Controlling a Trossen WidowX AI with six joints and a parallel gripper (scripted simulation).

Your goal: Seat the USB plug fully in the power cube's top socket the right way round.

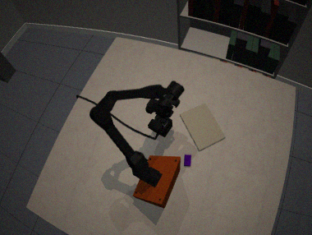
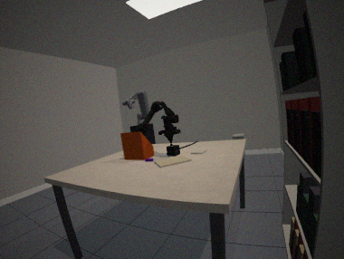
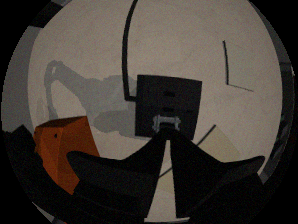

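Right now the grey USB plug is 20 mm below my gripper tip. From my gripper tip the other things lie so: flat beige pad (170 mm to the right, 100 mm below, 100 mm ahead); then small purple block (180 mm to the right, 100 mm below, 100 mm behind); then USB socket (40 mm below).
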